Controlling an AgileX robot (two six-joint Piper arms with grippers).
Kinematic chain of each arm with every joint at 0, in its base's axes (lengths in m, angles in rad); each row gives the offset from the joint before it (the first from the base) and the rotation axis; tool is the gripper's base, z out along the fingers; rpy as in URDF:
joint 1: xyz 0 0 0.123 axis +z
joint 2: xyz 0 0 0 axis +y
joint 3: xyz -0.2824 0 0.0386 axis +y
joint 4: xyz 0.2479 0 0.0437 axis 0.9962 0 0.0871
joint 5: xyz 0 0 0 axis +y
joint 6: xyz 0.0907 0 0.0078 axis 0.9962 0 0.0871
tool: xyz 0 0 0 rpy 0 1.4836 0
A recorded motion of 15 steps. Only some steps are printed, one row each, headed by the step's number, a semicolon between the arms.
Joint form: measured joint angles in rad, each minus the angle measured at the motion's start. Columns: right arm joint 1, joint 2, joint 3, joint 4, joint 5, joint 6; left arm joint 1, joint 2, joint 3, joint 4, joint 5, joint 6.
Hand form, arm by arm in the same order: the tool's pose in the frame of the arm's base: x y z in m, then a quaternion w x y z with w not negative. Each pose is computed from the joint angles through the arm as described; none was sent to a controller.
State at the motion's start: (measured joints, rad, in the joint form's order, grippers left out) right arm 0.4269 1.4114 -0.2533 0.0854 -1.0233 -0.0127; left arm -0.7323 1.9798 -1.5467 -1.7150 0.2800 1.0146
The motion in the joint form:
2: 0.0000 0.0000 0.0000 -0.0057 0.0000 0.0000; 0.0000 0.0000 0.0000 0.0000 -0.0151 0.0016
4: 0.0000 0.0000 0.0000 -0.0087 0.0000 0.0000; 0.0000 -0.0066 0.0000 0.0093 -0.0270 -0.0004
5: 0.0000 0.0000 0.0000 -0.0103 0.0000 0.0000; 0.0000 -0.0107 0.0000 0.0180 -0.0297 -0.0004
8: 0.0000 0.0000 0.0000 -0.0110 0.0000 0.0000; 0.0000 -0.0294 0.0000 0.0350 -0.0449 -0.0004
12: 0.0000 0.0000 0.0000 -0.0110 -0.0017 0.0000; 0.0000 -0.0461 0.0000 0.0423 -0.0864 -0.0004
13: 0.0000 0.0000 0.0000 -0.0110 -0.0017 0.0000; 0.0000 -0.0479 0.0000 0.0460 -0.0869 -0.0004
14: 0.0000 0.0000 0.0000 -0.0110 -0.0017 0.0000; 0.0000 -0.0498 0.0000 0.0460 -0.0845 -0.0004
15: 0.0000 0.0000 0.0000 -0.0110 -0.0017 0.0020; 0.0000 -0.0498 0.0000 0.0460 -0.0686 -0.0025
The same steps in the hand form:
2: 0.2060 0.0869 0.1938 0.67691 -0.12012 0.71415 0.13170; 0.3373 -0.3351 0.2758 0.37164 0.08853 0.79880 -0.46473
4: 0.2059 0.0871 0.1938 0.67687 -0.12154 0.71388 0.13208; 0.3373 -0.3338 0.2785 0.37761 0.08851 0.79838 -0.46062
5: 0.2058 0.0872 0.1938 0.67685 -0.12230 0.71373 0.13229; 0.3369 -0.3332 0.2802 0.38088 0.09150 0.79766 -0.45858
8: 0.2058 0.0873 0.1938 0.67684 -0.12263 0.71367 0.13238; 0.3357 -0.3303 0.2885 0.39327 0.09486 0.79390 -0.45394
12: 0.2058 0.0873 0.1940 0.67745 -0.12251 0.71309 0.13248; 0.3365 -0.3261 0.2956 0.41011 0.08637 0.79253 -0.44300
13: 0.2058 0.0873 0.1940 0.67745 -0.12251 0.71309 0.13248; 0.3363 -0.3259 0.2963 0.41140 0.08777 0.79207 -0.44234
14: 0.2058 0.0873 0.1940 0.67745 -0.12251 0.71309 0.13248; 0.3358 -0.3258 0.2972 0.41142 0.08852 0.79131 -0.44353
15: 0.2058 0.0873 0.1940 0.67732 -0.12180 0.71322 0.13315; 0.3347 -0.3267 0.2975 0.40702 0.09233 0.79012 -0.44892

